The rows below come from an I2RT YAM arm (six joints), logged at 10 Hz.
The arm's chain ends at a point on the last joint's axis. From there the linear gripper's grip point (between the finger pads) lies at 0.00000 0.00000 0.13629 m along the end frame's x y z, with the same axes.
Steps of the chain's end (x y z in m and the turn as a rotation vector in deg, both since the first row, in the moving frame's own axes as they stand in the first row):
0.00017 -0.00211 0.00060 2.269 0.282 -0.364
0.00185 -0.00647 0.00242 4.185 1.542 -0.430
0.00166 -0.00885 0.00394 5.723 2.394 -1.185
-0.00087 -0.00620 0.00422 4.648 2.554 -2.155
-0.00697 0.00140 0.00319 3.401 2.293 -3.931
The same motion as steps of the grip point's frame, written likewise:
0.00082 -0.00751 0.00049 2.269 0.282 -0.364
0.00548 -0.01643 0.00201 4.185 1.542 -0.430
0.00720 -0.02249 0.00314 5.723 2.394 -1.185
0.00499 -0.01735 0.00364 4.648 2.554 -2.155
-0.00180 -0.00686 0.00284 3.401 2.293 -3.931

